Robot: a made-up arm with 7 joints. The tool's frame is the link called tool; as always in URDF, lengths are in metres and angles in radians. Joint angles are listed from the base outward. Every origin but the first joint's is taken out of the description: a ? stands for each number. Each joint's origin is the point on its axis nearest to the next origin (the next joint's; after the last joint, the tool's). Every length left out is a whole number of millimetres.
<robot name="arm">
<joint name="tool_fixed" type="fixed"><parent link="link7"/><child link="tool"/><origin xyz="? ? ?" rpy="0 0 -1.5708"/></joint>
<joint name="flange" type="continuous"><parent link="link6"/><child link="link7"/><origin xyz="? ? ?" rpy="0 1.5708 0"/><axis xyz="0 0 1"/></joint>
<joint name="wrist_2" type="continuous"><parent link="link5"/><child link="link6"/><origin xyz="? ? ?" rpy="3.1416 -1.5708 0"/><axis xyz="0 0 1"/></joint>
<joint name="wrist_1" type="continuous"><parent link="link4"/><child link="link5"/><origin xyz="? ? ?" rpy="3.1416 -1.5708 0"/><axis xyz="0 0 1"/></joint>
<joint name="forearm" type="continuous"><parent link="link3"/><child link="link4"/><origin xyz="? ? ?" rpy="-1.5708 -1.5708 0"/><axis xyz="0 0 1"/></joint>
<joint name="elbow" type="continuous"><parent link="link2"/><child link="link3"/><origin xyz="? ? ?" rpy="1.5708 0 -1.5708"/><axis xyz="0 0 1"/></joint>
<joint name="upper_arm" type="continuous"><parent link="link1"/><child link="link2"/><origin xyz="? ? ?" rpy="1.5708 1.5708 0"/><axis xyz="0 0 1"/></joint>
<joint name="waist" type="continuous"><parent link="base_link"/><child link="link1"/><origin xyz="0 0 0.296" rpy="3.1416 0 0"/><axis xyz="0 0 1"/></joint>
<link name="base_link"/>
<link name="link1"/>
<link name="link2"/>
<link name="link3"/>
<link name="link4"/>
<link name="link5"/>
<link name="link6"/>
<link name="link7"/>
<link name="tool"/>
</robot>
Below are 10 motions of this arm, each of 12 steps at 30 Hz.
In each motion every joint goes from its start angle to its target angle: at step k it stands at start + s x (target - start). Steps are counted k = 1, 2, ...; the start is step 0. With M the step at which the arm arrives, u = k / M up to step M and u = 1 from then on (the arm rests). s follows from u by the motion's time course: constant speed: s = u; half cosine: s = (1 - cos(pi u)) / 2; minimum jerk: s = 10 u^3 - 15 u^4 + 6 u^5.
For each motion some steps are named. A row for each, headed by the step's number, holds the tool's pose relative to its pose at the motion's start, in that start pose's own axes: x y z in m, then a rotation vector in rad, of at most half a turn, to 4 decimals.
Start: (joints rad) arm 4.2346 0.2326 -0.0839 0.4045 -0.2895 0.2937 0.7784
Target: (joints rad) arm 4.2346 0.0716 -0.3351 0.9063 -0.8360 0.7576 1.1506
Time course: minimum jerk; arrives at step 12
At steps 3, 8, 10, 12:
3: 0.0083 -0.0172 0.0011 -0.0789 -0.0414 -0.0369
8: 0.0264 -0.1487 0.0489 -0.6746 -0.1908 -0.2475
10: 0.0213 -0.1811 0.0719 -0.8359 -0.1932 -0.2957
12: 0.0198 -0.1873 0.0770 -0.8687 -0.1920 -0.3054

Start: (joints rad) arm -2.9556 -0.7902 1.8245 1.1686 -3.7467 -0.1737 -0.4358
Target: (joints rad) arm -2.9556 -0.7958 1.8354 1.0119 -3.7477 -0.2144 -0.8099
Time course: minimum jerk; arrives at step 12
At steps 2, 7, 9, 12:
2: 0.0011 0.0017 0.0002 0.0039 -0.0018 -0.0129
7: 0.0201 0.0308 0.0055 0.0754 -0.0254 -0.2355
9: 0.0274 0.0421 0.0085 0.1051 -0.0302 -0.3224
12: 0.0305 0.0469 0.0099 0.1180 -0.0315 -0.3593

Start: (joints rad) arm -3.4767 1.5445 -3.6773 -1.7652 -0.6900 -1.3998 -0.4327
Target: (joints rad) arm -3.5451 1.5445 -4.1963 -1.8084 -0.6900 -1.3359 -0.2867
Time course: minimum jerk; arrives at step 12
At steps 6, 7, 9, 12:
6: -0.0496 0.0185 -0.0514 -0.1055 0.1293 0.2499
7: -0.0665 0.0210 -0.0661 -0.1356 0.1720 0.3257
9: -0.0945 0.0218 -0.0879 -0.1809 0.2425 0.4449
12: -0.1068 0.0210 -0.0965 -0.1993 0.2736 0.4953

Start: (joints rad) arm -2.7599 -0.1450 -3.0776 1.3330 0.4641 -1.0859 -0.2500
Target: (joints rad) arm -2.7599 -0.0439 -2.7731 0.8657 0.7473 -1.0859 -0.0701
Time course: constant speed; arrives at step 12
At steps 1, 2, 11, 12:
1: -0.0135 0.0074 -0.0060 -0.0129 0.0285 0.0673
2: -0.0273 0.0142 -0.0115 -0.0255 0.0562 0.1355
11: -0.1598 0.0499 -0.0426 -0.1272 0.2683 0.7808
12: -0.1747 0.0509 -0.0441 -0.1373 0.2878 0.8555

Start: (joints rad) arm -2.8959 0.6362 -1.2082 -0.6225 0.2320 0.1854 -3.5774
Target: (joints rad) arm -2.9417 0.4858 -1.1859 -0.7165 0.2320 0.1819 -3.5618
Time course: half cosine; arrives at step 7
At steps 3, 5, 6, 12:
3: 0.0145 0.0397 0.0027 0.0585 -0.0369 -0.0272
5: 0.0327 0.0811 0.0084 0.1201 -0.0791 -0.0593
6: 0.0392 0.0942 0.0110 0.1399 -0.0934 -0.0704
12: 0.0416 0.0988 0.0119 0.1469 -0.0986 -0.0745

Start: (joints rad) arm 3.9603 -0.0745 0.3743 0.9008 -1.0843 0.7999 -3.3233
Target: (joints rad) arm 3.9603 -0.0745 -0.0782 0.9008 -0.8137 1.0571 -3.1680
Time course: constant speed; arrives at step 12
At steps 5, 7, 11, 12:
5: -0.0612 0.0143 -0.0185 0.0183 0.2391 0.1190
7: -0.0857 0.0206 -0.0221 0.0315 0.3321 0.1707
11: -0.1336 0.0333 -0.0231 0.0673 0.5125 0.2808
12: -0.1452 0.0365 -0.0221 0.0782 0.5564 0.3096

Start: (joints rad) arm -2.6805 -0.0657 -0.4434 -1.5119 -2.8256 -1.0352 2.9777
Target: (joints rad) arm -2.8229 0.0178 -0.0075 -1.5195 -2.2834 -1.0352 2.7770
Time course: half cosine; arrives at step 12
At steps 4, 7, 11, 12:
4: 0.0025 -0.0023 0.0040 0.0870 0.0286 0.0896
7: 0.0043 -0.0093 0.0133 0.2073 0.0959 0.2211
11: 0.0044 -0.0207 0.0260 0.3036 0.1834 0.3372
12: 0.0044 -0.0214 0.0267 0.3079 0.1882 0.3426

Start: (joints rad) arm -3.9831 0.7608 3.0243 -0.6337 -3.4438 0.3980 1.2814
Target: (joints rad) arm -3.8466 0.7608 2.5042 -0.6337 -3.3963 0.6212 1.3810
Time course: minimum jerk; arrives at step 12
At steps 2, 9, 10, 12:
2: -0.0017 -0.0018 0.0003 -0.0119 0.0073 -0.0054
9: -0.0545 -0.0316 0.0243 -0.2776 0.2286 -0.1065
10: -0.0594 -0.0327 0.0277 -0.2964 0.2495 -0.1118
12: -0.0619 -0.0332 0.0295 -0.3060 0.2606 -0.1144

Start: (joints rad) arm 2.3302 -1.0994 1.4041 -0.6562 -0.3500 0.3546 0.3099
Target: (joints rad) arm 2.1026 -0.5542 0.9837 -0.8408 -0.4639 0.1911 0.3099
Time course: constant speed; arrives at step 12
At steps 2, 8, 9, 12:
2: 0.0164 -0.0354 0.0008 -0.0444 0.0199 -0.1311
8: 0.0615 -0.1258 0.0169 -0.1096 0.0471 -0.5470
9: 0.0689 -0.1389 0.0212 -0.1105 0.0465 -0.6181
12: 0.0914 -0.1758 0.0364 -0.0960 0.0355 -0.8317

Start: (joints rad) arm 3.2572 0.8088 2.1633 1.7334 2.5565 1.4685 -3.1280
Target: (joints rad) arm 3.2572 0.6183 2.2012 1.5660 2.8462 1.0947 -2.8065
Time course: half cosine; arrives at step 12
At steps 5, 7, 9, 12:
5: 0.0274 0.0059 -0.0162 -0.0565 -0.1124 0.1214
7: 0.0464 0.0115 -0.0256 -0.1033 -0.1861 0.2133
9: 0.0628 0.0175 -0.0324 -0.1482 -0.2469 0.2974
12: 0.0734 0.0220 -0.0363 -0.1795 -0.2851 0.3545

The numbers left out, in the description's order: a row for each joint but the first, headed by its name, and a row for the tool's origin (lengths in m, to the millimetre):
tool: 0 0 0
flange: -0.146 0 0
wrist_2: 0 0 0
wrist_1: -0.254 0 0
forearm: 0 -0.011 0
elbow: 0.312 0 0
upper_arm: 0 0.007 0

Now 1 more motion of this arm.
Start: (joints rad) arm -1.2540 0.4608 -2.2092 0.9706 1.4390 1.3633 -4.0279
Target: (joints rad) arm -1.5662 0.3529 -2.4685 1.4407 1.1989 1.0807 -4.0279
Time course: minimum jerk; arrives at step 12
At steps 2, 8, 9, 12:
2: -0.0050 0.0112 0.0028 0.0327 0.0042 0.0203
8: -0.1467 0.1871 0.1290 0.7136 0.1006 0.4364
9: -0.1701 0.1994 0.1539 0.8056 0.1155 0.4940
12: -0.1933 0.2079 0.1788 0.8939 0.1305 0.5501

